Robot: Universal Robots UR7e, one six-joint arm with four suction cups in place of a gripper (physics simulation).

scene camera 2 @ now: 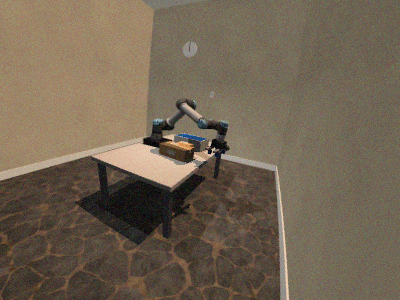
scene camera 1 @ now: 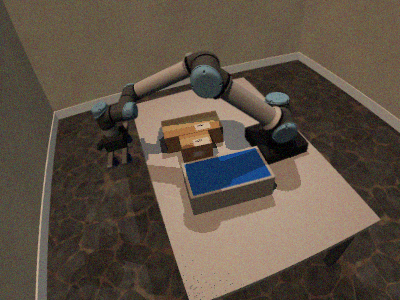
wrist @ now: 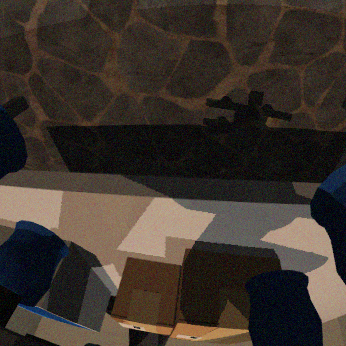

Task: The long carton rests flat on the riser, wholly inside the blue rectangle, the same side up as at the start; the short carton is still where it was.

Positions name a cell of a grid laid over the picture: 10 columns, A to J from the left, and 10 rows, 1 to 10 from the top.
Scene:
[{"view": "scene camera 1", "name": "riser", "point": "F7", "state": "on the table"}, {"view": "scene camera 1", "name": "long carton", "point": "E5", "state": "on the table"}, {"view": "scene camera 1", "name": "short carton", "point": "E5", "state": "on the table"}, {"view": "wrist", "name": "my suction head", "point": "I9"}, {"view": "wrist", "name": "riser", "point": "C9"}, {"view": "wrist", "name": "long carton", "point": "G9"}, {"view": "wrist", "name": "short carton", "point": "E9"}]

